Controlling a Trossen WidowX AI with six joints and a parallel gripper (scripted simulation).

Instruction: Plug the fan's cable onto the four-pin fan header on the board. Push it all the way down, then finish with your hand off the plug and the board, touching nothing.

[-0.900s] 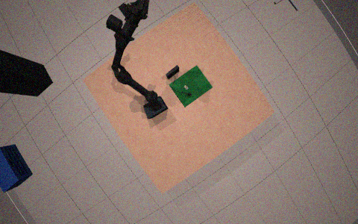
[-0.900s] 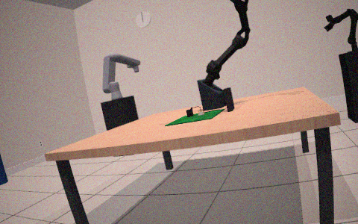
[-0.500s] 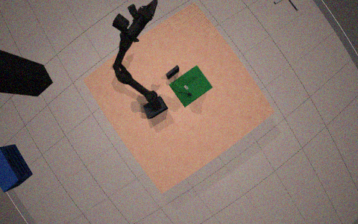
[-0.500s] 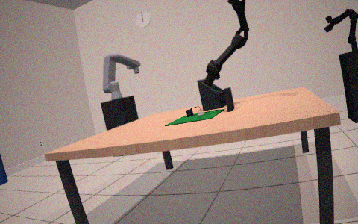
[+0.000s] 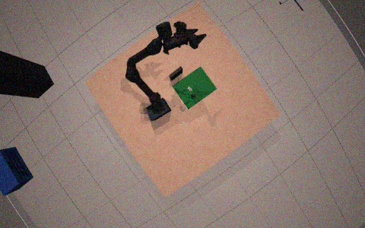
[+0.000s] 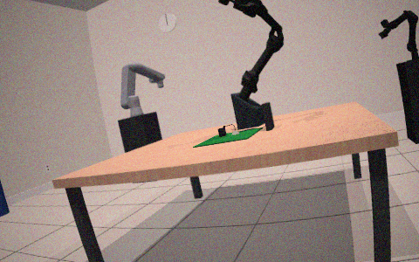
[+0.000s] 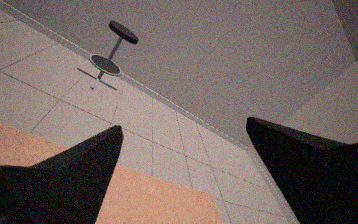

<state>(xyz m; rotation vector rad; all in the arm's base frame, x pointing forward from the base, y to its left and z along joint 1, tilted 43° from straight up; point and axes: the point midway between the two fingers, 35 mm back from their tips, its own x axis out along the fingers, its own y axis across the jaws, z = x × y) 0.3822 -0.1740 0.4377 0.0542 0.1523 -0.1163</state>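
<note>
My gripper tip is now 160 mm past the black fan plug, 220 mm to the left of it and 550 mm above it. The rest, counted from my gripper tip: white fan header: 150 mm behind, 150 mm to the right, 570 mm below; green board: 110 mm behind, 160 mm to the right, 580 mm below.
</note>
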